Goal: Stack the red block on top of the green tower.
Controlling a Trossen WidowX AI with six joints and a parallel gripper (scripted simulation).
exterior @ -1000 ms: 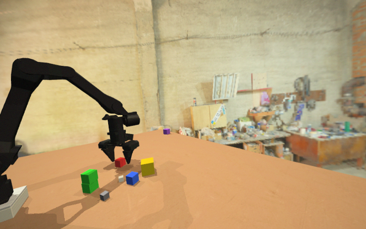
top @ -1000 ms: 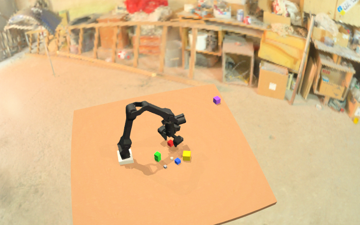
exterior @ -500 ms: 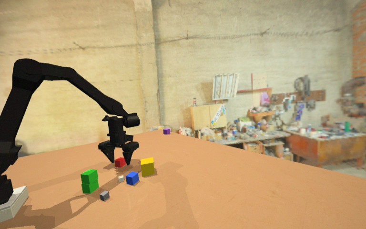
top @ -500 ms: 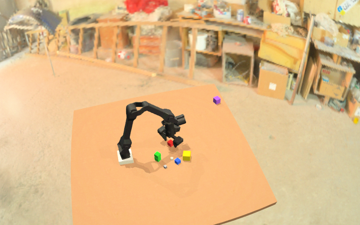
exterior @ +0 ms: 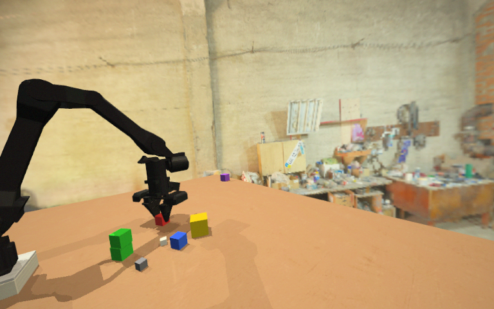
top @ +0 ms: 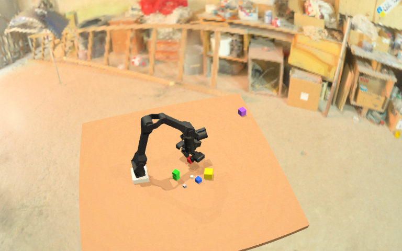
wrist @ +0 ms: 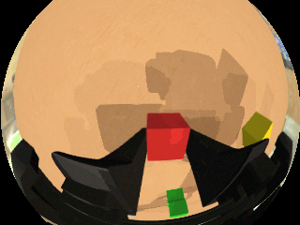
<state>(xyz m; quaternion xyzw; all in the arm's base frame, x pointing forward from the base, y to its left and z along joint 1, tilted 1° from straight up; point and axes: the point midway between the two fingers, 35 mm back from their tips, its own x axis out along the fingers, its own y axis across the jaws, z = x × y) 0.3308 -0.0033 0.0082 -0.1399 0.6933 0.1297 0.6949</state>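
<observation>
Right now the small grey cube is 170 mm to the right of my gripper tip and 110 mm behind it. Also, from my gripper tip: red block (10 mm above); small white cube (120 mm to the right, 50 mm behind); yellow block (150 mm to the right, 50 mm ahead, 20 mm above).
</observation>
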